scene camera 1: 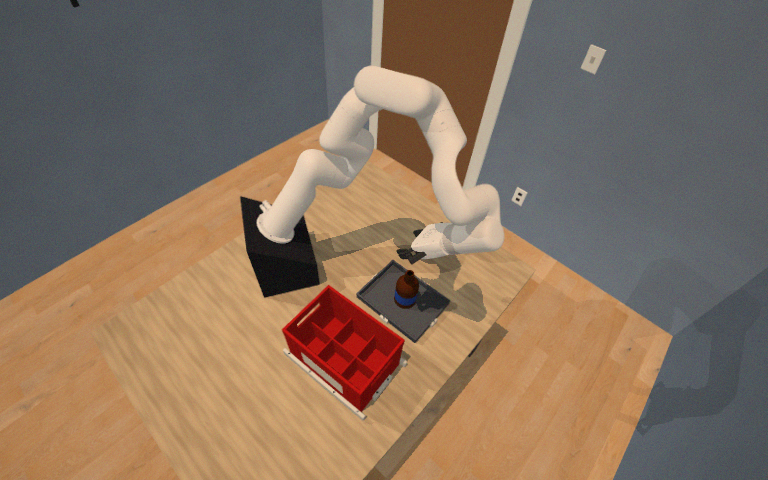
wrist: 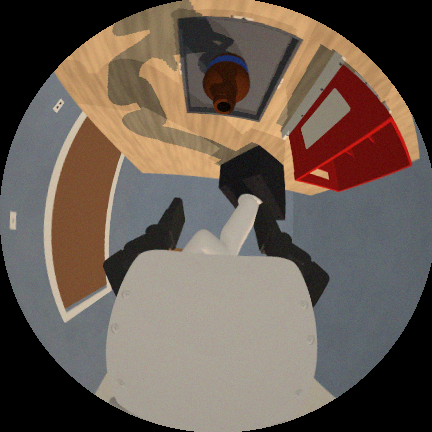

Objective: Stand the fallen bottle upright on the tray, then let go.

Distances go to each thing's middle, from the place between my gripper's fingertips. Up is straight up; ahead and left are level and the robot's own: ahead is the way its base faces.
I see the brown bottle [scene camera 1: 407, 286] 2 cm ahead of my hand, 1 cm to the left of it and 21 cm below it.
